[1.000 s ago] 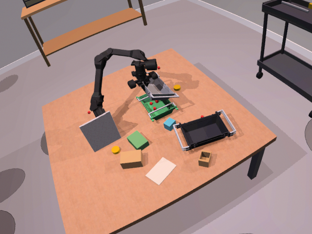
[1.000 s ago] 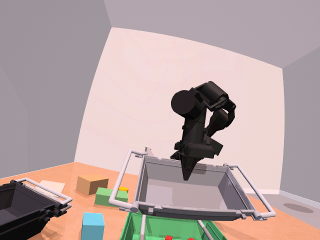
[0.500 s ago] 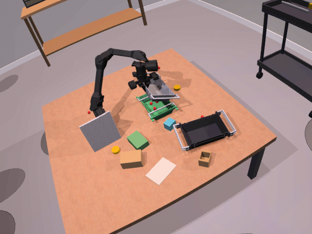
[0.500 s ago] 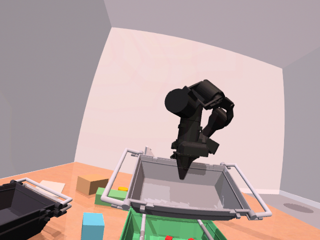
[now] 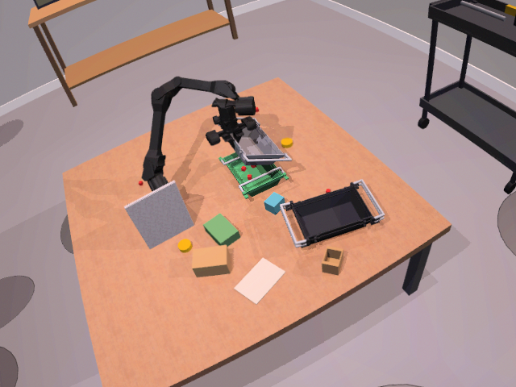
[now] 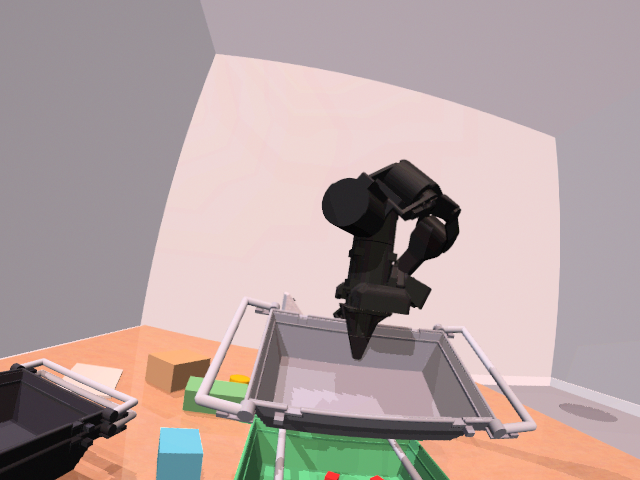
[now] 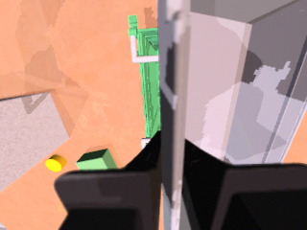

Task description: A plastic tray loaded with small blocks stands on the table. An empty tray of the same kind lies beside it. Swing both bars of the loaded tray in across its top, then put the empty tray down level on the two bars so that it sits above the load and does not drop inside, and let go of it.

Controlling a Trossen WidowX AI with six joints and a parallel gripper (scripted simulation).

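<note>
Now: the grey tray 70 mm ahead of my gripper tip and 10 mm to the right of it. The rest, counted from my gripper tip: white sheet 210 mm behind, 440 mm to the right, 180 mm below; blue cube 10 mm ahead, 210 mm to the right, 160 mm below; green block 210 mm behind, 190 mm to the right, 160 mm below.
</note>
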